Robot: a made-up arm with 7 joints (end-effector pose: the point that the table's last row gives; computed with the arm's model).
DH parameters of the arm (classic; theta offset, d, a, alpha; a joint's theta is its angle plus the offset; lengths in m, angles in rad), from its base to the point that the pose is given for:
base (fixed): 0.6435 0 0.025 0
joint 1: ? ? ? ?
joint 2: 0 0.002 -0.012 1.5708
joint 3: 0 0.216 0.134 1.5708
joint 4: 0 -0.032 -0.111 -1.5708
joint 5: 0 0.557 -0.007 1.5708
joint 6: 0 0.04 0.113 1.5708
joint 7: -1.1 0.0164 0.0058 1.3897
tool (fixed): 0.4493 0.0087 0 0
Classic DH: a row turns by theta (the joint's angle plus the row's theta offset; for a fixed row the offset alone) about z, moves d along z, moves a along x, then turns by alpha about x.
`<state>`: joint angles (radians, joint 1 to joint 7).
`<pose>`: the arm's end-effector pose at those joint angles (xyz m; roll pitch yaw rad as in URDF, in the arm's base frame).
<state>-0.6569 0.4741 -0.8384 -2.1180 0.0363 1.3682 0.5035</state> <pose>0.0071 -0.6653 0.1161 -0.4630 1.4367 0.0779</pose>
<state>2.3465 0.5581 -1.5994 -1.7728 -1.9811 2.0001 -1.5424</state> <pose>0.4863 0.6924 0.5570 0.4668 -0.3859 -1.4395</pose>
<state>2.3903 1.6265 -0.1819 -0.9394 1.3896 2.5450 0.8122</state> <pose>-0.3335 0.5759 -0.1984 -1.1222 0.4989 1.7271</pose>
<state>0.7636 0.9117 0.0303 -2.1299 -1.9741 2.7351 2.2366</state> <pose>0.1952 0.4263 -0.1739 -2.2534 0.4414 1.3016</pose>
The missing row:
joint 1: -0.6435 0.395 0.002 -1.5708
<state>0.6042 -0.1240 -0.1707 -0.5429 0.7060 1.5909 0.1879</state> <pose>0.2859 0.1348 1.2679 -2.4455 -0.6825 1.8130</pose>
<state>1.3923 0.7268 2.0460 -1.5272 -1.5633 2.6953 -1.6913</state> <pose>-0.5914 0.0453 1.0028 0.6667 0.9593 2.3350</pose>
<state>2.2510 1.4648 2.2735 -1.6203 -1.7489 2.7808 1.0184</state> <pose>-0.5082 -0.1001 1.0359 -3.0581 -1.2909 -1.2641</pose>
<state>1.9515 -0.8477 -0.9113 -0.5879 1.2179 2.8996 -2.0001</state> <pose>0.5225 -0.2949 1.0221 1.5821 -0.8171 2.4823</pose>
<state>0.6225 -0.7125 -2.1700 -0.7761 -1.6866 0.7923 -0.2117</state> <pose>-0.3682 -0.6978 0.7729 -2.8128 1.3570 -2.1886</pose>
